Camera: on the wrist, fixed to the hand. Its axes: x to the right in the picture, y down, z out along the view.
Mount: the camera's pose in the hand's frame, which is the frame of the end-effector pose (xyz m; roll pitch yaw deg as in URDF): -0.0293 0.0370 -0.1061 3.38 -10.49 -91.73
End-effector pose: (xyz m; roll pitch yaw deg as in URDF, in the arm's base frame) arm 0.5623 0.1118 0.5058 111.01 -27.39 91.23
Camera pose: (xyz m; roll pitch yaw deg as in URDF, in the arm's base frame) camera 0.4778 0.0506 0.5568 113.54 62.41 114.42
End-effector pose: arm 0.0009 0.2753 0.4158 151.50 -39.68 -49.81
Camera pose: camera -0.0455 0.3583 0.4824 136.86 30.20 14.20
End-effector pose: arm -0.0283 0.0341 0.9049 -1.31 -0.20 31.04
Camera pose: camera -0.0709 0.0488 0.7979 3.62 -11.79 -60.74
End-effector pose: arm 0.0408 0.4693 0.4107 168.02 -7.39 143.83
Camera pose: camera 0.0842 0.4551 0.5175 175.77 22.50 -127.39
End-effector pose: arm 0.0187 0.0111 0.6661 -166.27 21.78 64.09
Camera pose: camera 0.0771 -0.0086 0.7645 -155.22 -3.63 154.47
